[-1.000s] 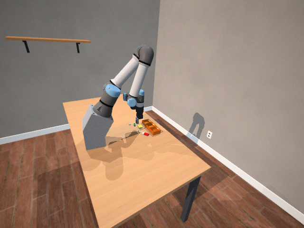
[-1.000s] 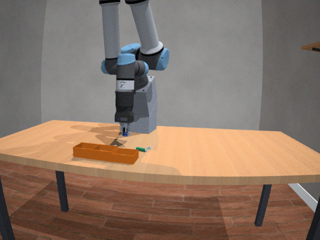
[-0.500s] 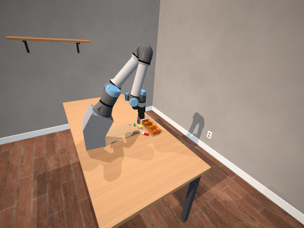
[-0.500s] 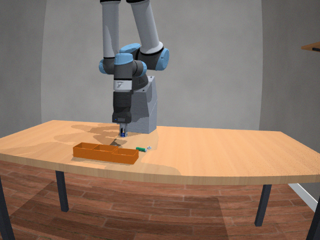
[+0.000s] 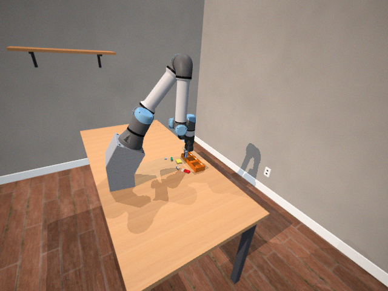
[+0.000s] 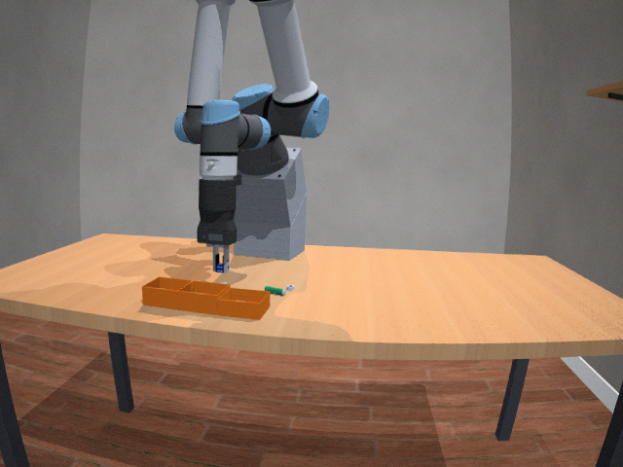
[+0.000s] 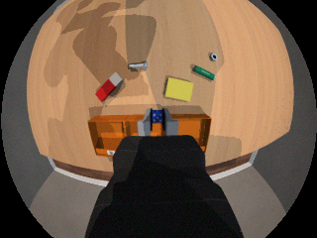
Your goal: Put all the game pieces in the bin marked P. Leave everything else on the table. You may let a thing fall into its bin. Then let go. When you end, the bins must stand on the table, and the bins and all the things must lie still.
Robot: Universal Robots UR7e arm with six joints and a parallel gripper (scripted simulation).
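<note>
My hand is 6 cm short of the orange bins, 2 cm to the left of it and 6 cm above it. Also, from my hand: yellow block 4 cm behind, 5 cm to the left, 7 cm below; metal bolt 9 cm behind, 3 cm to the right, 7 cm below; blue piece 1 cm below.
</note>
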